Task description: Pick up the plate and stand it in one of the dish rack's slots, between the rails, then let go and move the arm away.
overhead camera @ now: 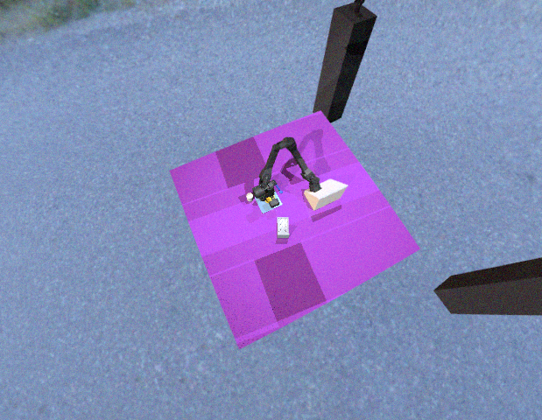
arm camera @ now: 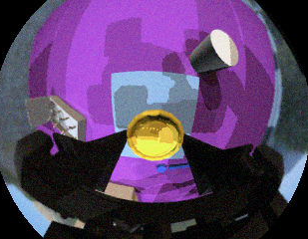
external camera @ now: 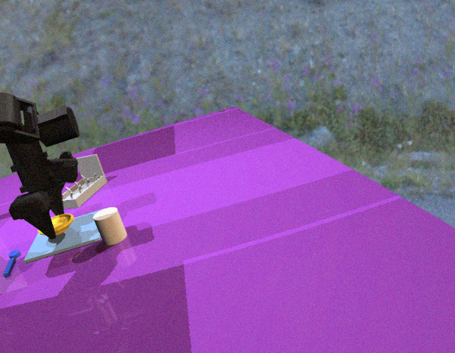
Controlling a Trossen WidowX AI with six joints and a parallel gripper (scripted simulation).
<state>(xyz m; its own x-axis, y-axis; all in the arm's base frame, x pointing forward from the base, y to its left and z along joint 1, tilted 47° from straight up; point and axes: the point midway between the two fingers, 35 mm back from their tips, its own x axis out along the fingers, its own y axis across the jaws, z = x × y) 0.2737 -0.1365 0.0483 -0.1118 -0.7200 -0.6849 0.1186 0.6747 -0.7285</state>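
Now: the light blue board 20 mm below my gripper tip and 10 mm ahead of it. Round my gripper tip: cylinder 110 mm ahead, 80 mm to the right; then yellow plate 10 mm above; then blue spoon 100 mm behind, 30 mm to the right, 20 mm below.
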